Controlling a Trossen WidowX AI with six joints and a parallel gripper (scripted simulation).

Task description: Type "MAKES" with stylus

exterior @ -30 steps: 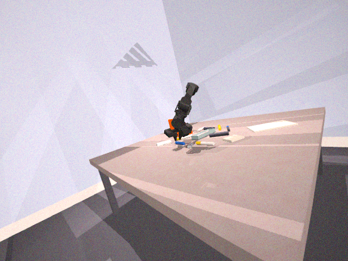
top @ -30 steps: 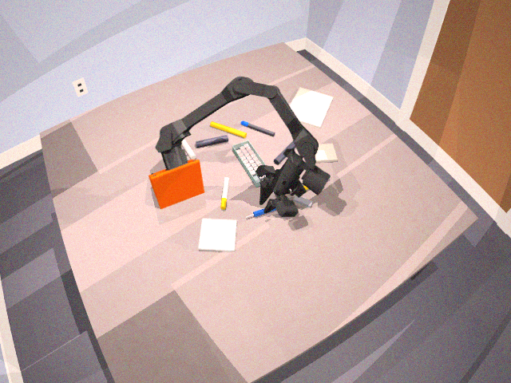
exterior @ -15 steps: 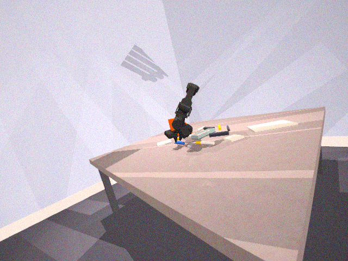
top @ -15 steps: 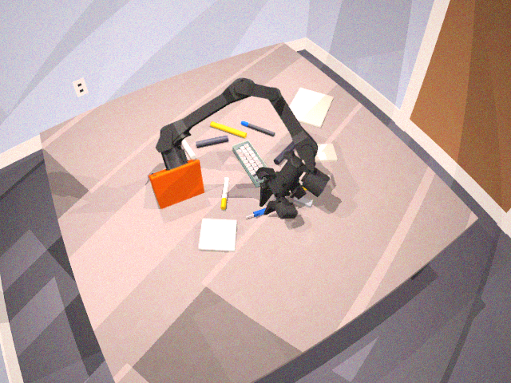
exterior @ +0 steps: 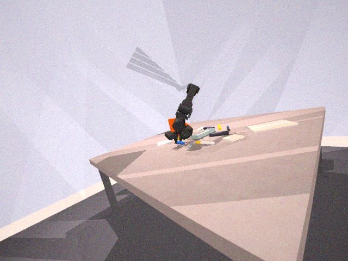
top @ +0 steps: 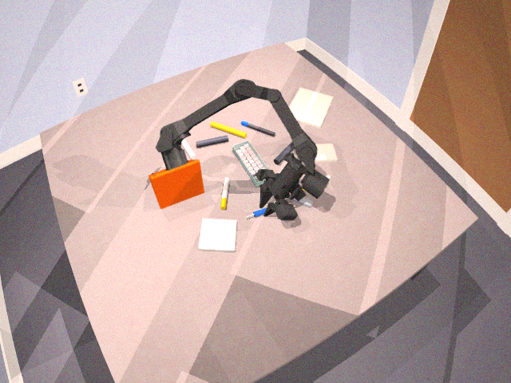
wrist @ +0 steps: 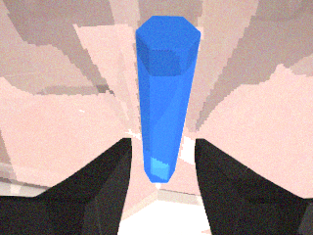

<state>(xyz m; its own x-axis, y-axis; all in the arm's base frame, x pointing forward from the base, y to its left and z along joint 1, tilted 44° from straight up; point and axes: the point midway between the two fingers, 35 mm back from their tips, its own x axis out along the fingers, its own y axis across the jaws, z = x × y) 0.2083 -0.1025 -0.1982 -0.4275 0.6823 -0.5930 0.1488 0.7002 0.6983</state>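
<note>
The grey block lies 130 mm ahead of my gripper tip and 30 mm to the right of it. From my gripper tip the other things lie so: stylus 20 mm behind; then white pad 160 mm behind.
</note>
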